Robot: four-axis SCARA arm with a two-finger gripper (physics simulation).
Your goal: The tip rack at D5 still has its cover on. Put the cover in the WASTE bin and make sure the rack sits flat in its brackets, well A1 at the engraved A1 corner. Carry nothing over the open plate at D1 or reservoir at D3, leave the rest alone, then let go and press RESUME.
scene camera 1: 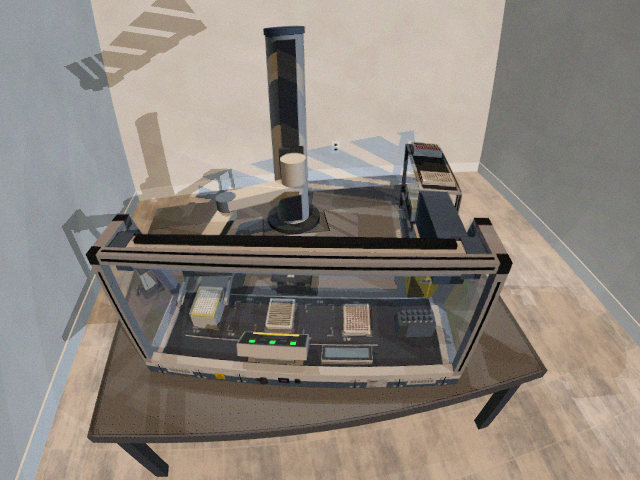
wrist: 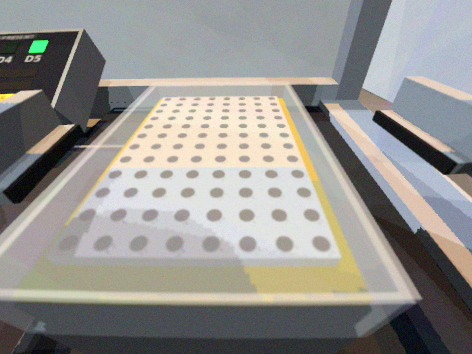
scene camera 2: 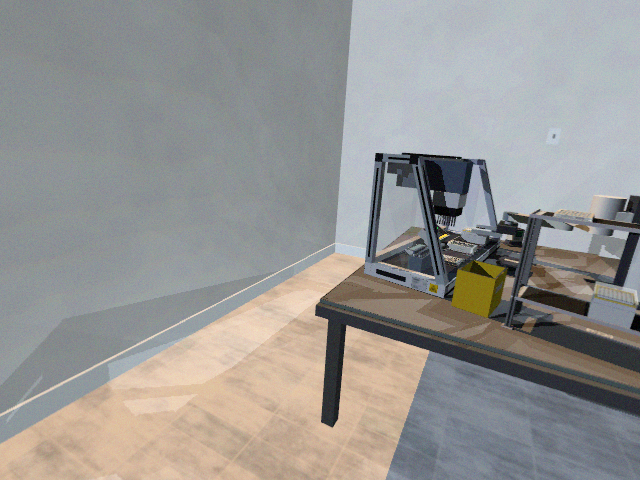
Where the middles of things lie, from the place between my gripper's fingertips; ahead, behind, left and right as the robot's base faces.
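The pipetting head (scene camera 2: pixel 445 203) is 21 cm above my hand, 9 cm ahead of it and 70 cm to the left of it. I also see the yellow waste bin (scene camera 2: pixel 478 289), which is 5 cm below my hand, 7 cm behind it and 81 cm to the left of it.
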